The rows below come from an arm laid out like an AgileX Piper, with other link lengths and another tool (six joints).
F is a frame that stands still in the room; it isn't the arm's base.
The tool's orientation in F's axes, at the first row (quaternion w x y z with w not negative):
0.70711 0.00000 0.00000 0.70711
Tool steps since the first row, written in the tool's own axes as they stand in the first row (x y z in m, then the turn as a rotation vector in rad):
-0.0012 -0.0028 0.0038 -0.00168 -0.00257 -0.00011
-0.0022 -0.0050 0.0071 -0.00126 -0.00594 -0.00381
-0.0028 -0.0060 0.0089 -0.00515 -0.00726 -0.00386
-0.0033 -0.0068 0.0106 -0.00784 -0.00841 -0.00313
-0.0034 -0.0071 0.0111 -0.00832 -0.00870 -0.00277
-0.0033 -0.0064 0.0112 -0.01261 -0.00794 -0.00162
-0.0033 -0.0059 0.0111 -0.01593 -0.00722 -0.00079
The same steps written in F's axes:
0.0028 -0.0012 0.0038 0.00257 -0.00168 -0.00011
0.0050 -0.0022 0.0071 0.00594 -0.00126 -0.00381
0.0060 -0.0028 0.0089 0.00726 -0.00515 -0.00386
0.0068 -0.0033 0.0106 0.00841 -0.00784 -0.00313
0.0071 -0.0034 0.0111 0.00870 -0.00832 -0.00277
0.0064 -0.0033 0.0112 0.00794 -0.01261 -0.00162
0.0059 -0.0033 0.0111 0.00722 -0.01593 -0.00079

